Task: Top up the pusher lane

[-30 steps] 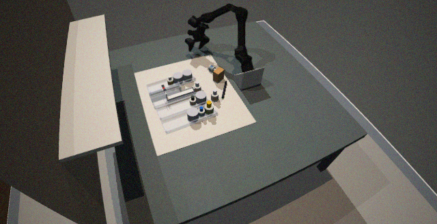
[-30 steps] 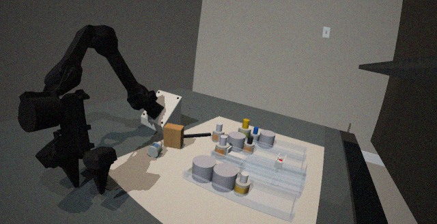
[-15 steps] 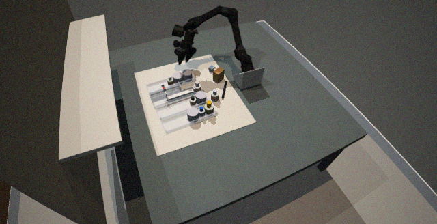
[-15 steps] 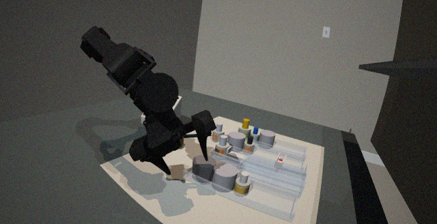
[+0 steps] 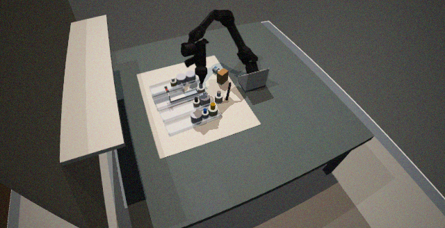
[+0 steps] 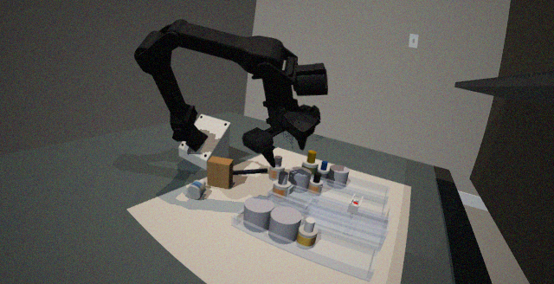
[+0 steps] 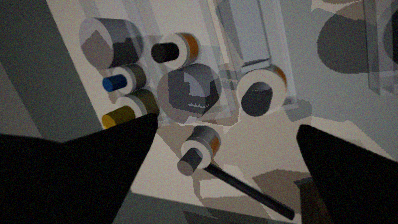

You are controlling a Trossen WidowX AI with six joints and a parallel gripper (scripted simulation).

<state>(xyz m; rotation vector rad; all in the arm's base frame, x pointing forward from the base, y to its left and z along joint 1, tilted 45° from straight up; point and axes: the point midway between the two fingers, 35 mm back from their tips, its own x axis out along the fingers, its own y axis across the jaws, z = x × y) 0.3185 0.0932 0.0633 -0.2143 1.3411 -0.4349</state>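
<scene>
Now: gripper tip 16 cm past the black stick, 10 cm above it and 2 cm to the right of it. Round my gripper tip: clear lane rack: 16 cm ahead, 9 cm below, 1 cm to the right; shelf: 51 cm ahead, 26 cm above, 4 cm to the left; brown box: 15 cm behind, 8 cm to the right, 7 cm below.
</scene>
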